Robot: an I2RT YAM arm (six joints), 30 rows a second.
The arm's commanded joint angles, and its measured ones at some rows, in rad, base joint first. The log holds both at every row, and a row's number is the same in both.
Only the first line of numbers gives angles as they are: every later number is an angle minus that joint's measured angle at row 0.
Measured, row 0: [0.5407, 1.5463, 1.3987, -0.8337, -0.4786, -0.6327]
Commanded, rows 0 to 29: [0.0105, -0.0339, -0.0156, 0.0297, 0.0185, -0.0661]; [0.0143, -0.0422, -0.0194, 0.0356, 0.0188, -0.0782]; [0.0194, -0.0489, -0.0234, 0.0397, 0.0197, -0.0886]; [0.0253, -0.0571, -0.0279, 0.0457, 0.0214, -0.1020]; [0.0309, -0.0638, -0.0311, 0.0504, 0.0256, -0.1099]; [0.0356, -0.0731, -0.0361, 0.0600, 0.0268, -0.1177]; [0.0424, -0.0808, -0.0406, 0.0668, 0.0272, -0.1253]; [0.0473, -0.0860, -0.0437, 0.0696, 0.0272, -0.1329]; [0.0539, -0.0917, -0.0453, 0.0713, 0.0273, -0.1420]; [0.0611, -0.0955, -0.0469, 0.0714, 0.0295, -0.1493]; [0.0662, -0.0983, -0.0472, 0.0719, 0.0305, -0.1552]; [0.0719, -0.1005, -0.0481, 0.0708, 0.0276, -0.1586]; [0.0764, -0.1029, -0.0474, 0.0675, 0.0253, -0.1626]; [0.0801, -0.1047, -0.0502, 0.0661, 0.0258, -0.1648]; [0.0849, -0.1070, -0.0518, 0.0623, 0.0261, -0.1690]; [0.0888, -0.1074, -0.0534, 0.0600, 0.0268, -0.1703]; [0.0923, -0.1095, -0.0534, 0.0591, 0.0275, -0.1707]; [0.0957, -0.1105, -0.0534, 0.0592, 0.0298, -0.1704]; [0.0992, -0.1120, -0.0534, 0.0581, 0.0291, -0.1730]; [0.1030, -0.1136, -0.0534, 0.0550, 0.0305, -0.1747]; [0.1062, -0.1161, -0.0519, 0.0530, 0.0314, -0.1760]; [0.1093, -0.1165, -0.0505, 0.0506, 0.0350, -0.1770]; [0.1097, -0.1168, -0.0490, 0.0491, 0.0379, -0.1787]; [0.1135, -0.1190, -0.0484, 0.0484, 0.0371, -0.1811]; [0.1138, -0.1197, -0.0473, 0.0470, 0.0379, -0.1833]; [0.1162, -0.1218, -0.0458, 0.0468, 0.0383, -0.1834]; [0.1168, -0.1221, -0.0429, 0.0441, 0.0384, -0.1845]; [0.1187, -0.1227, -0.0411, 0.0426, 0.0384, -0.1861]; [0.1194, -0.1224, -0.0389, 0.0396, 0.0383, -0.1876]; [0.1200, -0.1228, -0.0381, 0.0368, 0.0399, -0.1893]
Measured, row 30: [0.1156, -0.1144, -0.0481, 0.0423, 0.0348, -0.1762]
